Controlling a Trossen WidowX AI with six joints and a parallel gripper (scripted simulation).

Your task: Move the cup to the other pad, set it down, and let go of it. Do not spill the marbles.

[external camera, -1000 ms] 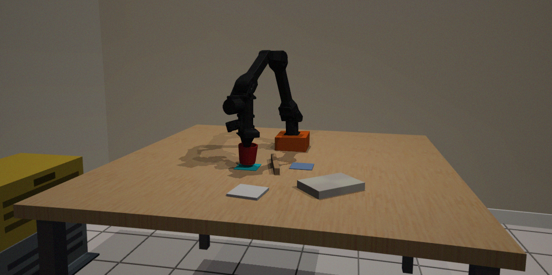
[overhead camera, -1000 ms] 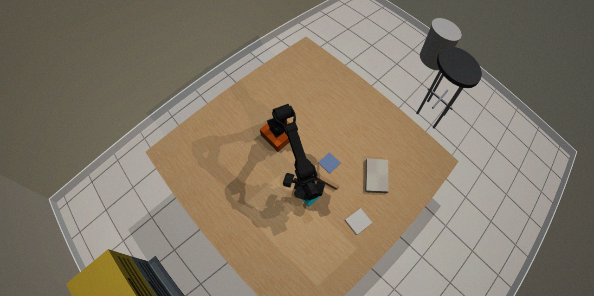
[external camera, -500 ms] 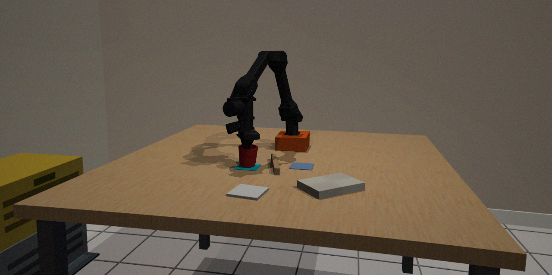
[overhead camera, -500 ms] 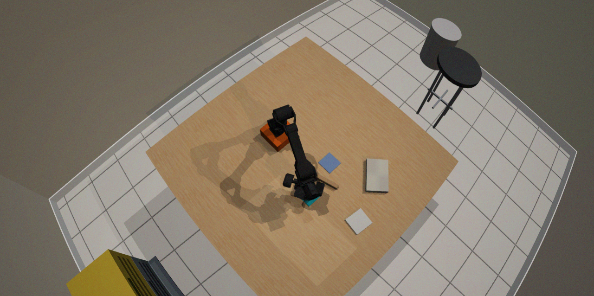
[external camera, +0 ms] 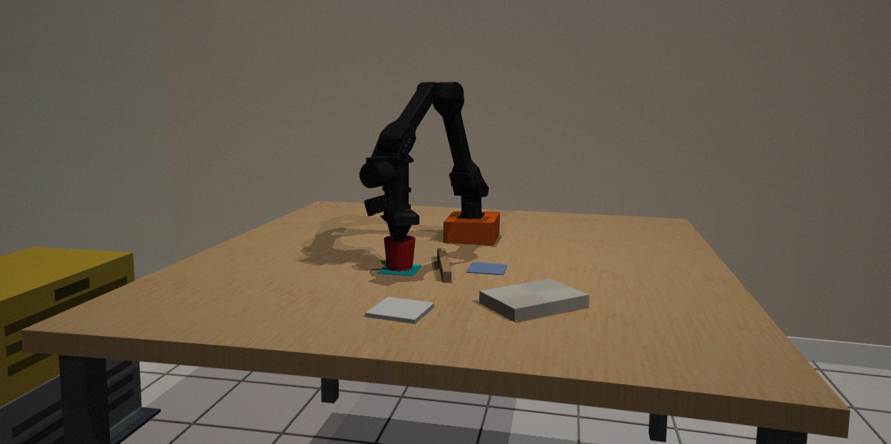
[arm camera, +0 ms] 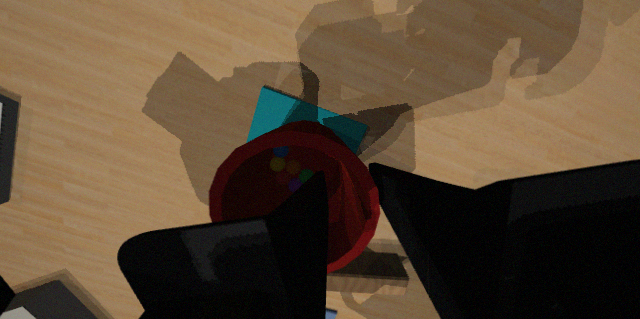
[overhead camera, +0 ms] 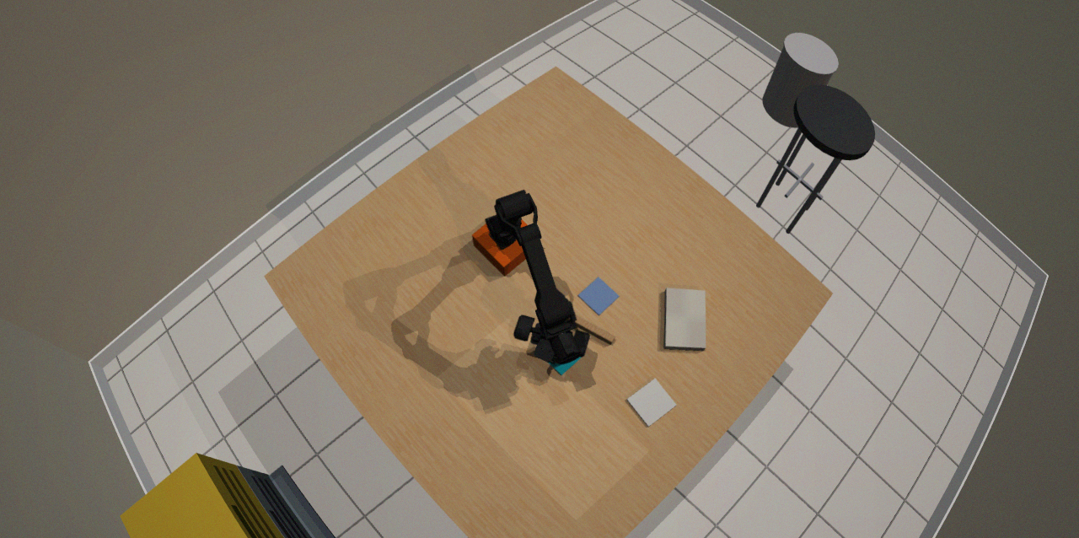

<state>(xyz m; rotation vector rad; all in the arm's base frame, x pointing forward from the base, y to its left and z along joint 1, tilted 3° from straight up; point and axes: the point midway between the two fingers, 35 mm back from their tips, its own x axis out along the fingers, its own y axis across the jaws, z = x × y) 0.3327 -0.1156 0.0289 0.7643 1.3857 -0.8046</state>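
Now: the red cup 20 mm ahead of my gripper tip, 10 mm to the left of it and 10 mm below it. Round my gripper tip: low wooden bar: 120 mm to the left, 40 mm below; blue pad: 220 mm to the left, 60 mm below, 30 mm behind; teal pad: 60 mm below, 30 mm ahead, 20 mm to the left.
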